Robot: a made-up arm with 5 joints.
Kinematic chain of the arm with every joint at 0, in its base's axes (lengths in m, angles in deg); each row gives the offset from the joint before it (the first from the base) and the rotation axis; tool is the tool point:
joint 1: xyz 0 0 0.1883 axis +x
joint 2: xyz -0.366 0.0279 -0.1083 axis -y
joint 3: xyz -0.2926 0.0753 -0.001 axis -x
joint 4: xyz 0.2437 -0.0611 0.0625 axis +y
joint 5: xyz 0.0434 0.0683 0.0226 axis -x
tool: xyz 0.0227 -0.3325 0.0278
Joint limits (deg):
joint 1: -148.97..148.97
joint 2: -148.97..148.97
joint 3: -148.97..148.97
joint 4: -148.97..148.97
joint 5: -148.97..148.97
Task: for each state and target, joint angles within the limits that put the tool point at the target. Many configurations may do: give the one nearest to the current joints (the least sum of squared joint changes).
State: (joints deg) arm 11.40 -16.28 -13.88 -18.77 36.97
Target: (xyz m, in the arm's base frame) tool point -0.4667 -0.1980 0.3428
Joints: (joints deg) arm 8.84 -4.77 -10.83 -29.59 43.00
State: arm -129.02 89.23 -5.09 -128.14 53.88
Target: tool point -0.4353 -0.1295 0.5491
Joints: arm -133.26 77.85 6.26 -129.31 26.58
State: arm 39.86 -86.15 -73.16 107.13 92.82
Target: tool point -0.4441 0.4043 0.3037
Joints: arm 55.66 -94.05 -71.36 133.20 85.40
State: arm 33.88 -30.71 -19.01 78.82 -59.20
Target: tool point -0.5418 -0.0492 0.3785
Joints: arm 19.09 -59.66 -11.64 94.60 -78.72
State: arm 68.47 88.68 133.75 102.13 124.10
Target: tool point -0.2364 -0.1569 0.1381
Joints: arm 94.50 102.44 141.25 78.06 125.91
